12 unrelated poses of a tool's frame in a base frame.
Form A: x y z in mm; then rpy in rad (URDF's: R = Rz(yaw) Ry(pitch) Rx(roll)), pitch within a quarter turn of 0, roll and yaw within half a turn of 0.
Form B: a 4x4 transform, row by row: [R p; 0 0 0 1], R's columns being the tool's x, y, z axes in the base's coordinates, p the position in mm. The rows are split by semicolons. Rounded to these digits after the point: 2 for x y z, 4 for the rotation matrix.
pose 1, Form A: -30.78, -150.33, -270.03, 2.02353, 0.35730, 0.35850
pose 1, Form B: 0.8773, 0.4480, 0.1723, -30.78; 0.3287, -0.2993, -0.8958, -150.33; -0.3497, 0.8425, -0.4098, -270.03; 0, 0, 0, 1
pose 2, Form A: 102.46, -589.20, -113.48, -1.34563, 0.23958, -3.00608
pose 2, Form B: -0.9625, 0.2593, 0.0792, 102.46; -0.1312, -0.1900, -0.9730, -589.20; -0.2373, -0.9469, 0.2169, -113.48; 0, 0, 0, 1
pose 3, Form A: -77.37, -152.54, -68.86, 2.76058, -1.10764, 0.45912
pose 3, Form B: 0.4005, 0.1131, 0.9093, -77.37; 0.1980, -0.9796, 0.0347, -152.54; 0.8946, 0.1661, -0.4147, -68.86; 0, 0, 0, 1
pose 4, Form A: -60.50, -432.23, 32.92, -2.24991, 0.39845, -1.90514
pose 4, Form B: -0.3024, -0.4943, 0.8150, -60.50; -0.8706, 0.4913, -0.0251, -432.23; -0.3880, -0.7172, -0.5789, 32.92; 0, 0, 0, 1
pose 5, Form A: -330.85, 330.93, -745.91, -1.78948, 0.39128, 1.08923
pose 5, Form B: 0.4282, 0.0198, -0.9035, -330.85; 0.8193, -0.4304, 0.3788, 330.93; -0.3814, -0.9024, -0.2005, -745.91; 0, 0, 0, 1
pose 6, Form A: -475.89, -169.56, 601.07, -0.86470, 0.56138, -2.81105
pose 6, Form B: -0.8007, 0.5937, -0.0798, -475.89; -0.2747, -0.4823, -0.8318, -169.56; -0.5324, -0.6441, 0.5493, 601.07; 0, 0, 0, 1
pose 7, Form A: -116.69, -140.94, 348.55, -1.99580, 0.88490, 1.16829
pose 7, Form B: 0.2481, 0.1032, -0.9632, -116.69; 0.5827, -0.8102, 0.0633, -140.94; -0.7739, -0.5770, -0.2612, 348.55; 0, 0, 0, 1
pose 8, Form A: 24.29, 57.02, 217.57, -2.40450, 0.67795, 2.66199
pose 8, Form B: -0.6910, 0.7157, 0.1019, 24.29; 0.3594, 0.4624, -0.8106, 57.02; -0.6272, -0.5235, -0.5767, 217.57; 0, 0, 0, 1
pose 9, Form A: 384.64, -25.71, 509.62, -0.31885, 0.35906, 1.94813
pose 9, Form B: -0.3449, -0.8422, -0.4144, 384.64; 0.8704, -0.4523, 0.1947, -25.71; -0.3514, -0.2935, 0.8890, 509.62; 0, 0, 0, 1
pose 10, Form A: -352.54, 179.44, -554.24, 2.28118, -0.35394, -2.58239
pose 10, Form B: -0.7951, -0.1232, -0.5938, -352.54; -0.4976, 0.6922, 0.5227, 179.44; 0.3466, 0.7111, -0.6117, -554.24; 0, 0, 0, 1
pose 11, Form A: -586.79, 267.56, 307.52, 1.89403, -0.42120, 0.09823
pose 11, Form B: 0.9082, -0.3547, 0.2222, -586.79; 0.0895, -0.3541, -0.9309, 267.56; 0.4089, 0.8653, -0.2899, 307.52; 0, 0, 0, 1
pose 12, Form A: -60.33, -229.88, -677.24, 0.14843, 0.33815, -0.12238
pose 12, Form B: 0.9363, 0.1694, 0.3076, -60.33; -0.1152, 0.9756, -0.1868, -229.88; -0.3317, 0.1395, 0.9330, -677.24; 0, 0, 0, 1
